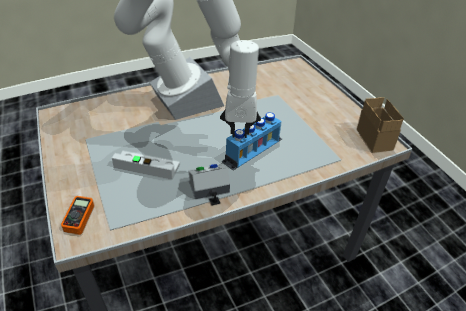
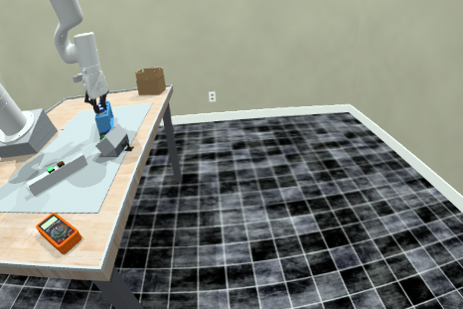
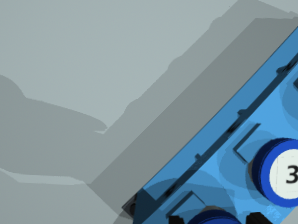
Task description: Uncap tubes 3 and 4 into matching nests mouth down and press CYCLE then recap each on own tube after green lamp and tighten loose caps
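The blue-and-white cap lies 10 mm below my hand. Round my hand: green key 160 mm to the right, 70 mm ahead, 60 mm below; then blue key 120 mm to the right, 70 mm ahead, 60 mm below; then key housing 140 mm to the right, 90 mm ahead, 80 mm below.
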